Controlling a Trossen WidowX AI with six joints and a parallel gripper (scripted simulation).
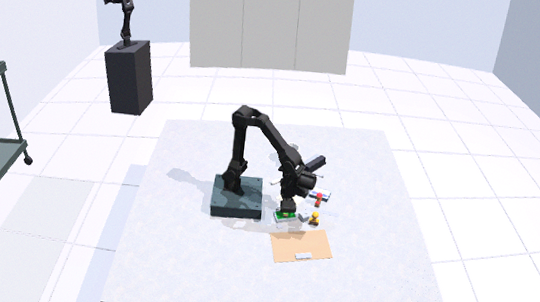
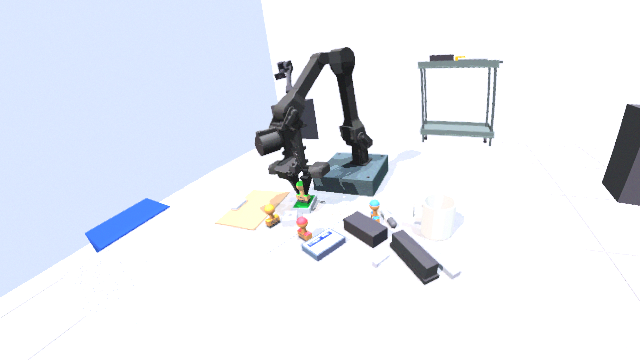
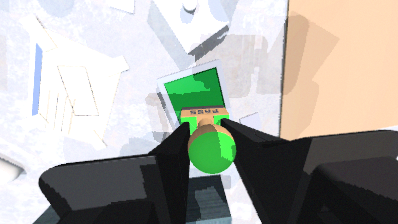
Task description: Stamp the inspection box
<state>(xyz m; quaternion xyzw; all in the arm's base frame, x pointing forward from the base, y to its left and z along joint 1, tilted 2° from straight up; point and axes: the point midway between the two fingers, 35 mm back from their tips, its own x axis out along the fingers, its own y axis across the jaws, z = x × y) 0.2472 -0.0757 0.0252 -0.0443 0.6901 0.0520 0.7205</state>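
Now: gripper tip 4 cm above the green ink pad. From my gripper tip the other things lie so: red-knobbed stamp (13 cm ahead, 11 cm to the left, 2 cm below); then cream inspection card (1 cm ahead, 13 cm to the left, 4 cm below); then yellow-knobbed stamp (12 cm ahead, 2 cm to the right, 2 cm below).
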